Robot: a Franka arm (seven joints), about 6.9 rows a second.
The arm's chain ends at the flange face. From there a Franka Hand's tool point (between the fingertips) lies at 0.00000 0.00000 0.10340 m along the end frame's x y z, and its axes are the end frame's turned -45 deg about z.
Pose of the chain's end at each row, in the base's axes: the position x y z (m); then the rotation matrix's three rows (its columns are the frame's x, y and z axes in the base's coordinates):
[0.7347, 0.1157, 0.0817], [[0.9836, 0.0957, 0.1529], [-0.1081, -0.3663, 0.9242], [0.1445, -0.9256, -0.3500]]
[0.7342, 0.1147, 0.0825], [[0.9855, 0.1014, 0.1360], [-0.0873, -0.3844, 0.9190], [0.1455, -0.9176, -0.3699]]
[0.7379, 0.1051, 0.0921], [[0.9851, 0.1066, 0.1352], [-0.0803, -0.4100, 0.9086], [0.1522, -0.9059, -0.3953]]
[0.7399, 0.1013, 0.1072], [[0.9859, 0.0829, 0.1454], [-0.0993, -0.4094, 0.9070], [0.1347, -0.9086, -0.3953]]
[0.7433, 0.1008, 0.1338], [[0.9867, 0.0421, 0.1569], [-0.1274, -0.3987, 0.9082], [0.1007, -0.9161, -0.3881]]
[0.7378, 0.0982, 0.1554], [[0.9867, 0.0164, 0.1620], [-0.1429, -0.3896, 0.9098], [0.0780, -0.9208, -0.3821]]
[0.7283, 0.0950, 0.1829], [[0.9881, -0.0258, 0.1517], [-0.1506, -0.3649, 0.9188], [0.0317, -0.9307, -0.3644]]
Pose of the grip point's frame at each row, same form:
[0.7505, 0.2113, 0.0455], [[0.6278, 0.7632, 0.1529], [0.1826, -0.3355, 0.9242], [0.7567, -0.5523, -0.3500]]
[0.7483, 0.2097, 0.0443], [[0.6252, 0.7686, 0.1360], [0.2101, -0.3335, 0.9190], [0.7517, -0.5460, -0.3699]]
[0.7519, 0.1990, 0.0512], [[0.6212, 0.7719, 0.1352], [0.2331, -0.3467, 0.9086], [0.7482, -0.5329, -0.3953]]
[0.7549, 0.1951, 0.0663], [[0.6385, 0.7558, 0.1454], [0.2193, -0.3597, 0.9070], [0.7377, -0.5472, -0.3953]]
[0.7595, 0.1947, 0.0937], [[0.6679, 0.7275, 0.1569], [0.1918, -0.3720, 0.9082], [0.7190, -0.5766, -0.3881]]
[0.7546, 0.1923, 0.1159], [[0.6861, 0.7093, 0.1620], [0.1744, -0.3765, 0.9098], [0.7063, -0.5959, -0.3821]]
[0.7440, 0.1900, 0.1452], [[0.7169, 0.6804, 0.1517], [0.1515, -0.3645, 0.9188], [0.6805, -0.6357, -0.3644]]

